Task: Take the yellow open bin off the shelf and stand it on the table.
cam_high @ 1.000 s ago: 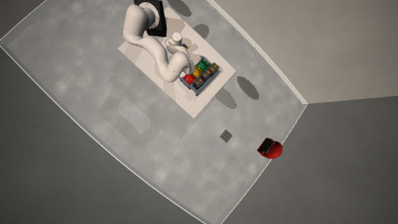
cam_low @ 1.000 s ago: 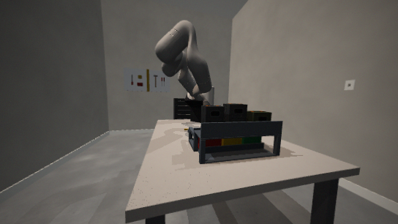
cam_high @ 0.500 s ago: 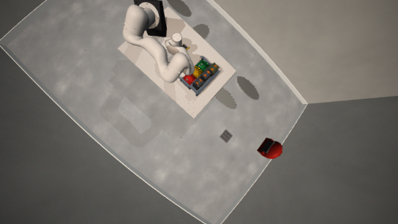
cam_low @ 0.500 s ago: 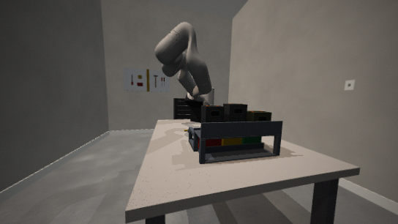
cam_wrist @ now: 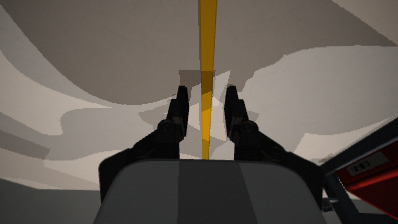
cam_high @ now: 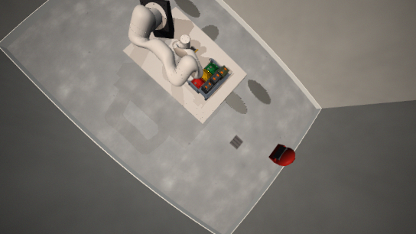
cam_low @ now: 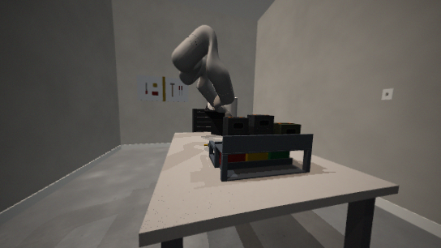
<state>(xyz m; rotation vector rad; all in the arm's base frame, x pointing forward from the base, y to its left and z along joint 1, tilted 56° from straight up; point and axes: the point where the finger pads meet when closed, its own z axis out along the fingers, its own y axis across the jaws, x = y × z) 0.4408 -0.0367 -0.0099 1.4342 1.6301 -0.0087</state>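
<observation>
Now: hand 2 cm above the thin yellow strip. The rest, counted from my hand: red bin 29 cm ahead, 16 cm to the right, 2 cm above; then green bin 32 cm ahead, 6 cm to the left, 2 cm above; then yellow bin 30 cm ahead, 5 cm to the right, 2 cm above.
</observation>
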